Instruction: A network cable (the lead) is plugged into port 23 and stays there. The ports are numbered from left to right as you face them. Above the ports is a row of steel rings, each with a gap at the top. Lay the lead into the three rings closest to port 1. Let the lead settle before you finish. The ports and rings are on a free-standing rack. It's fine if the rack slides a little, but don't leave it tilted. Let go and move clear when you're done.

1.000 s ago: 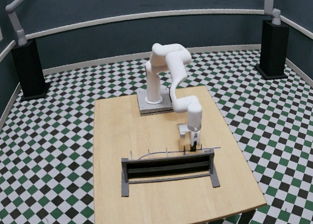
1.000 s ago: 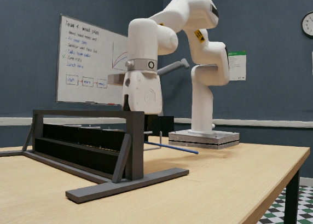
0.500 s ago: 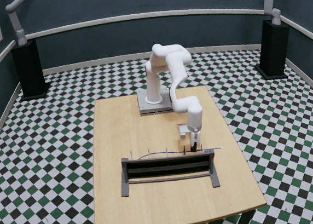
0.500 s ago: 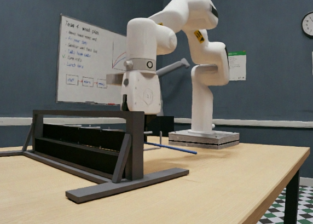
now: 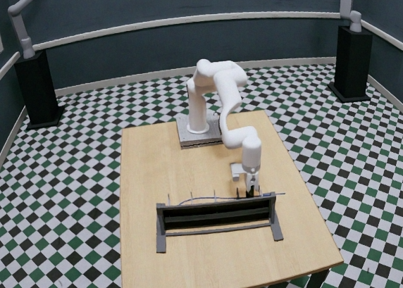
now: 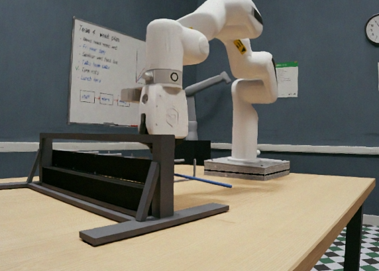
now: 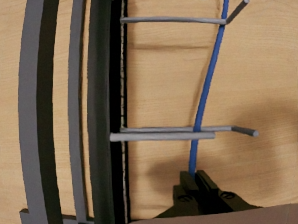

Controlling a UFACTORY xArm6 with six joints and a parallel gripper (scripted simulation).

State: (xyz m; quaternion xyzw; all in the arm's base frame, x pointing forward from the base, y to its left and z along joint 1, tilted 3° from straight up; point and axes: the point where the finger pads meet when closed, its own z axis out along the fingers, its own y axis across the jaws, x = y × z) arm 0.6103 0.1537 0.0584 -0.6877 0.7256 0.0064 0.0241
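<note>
Right now the grey rack is 7 cm ahead of my hand, 15 cm to the right of it and 2 cm below it.
</note>
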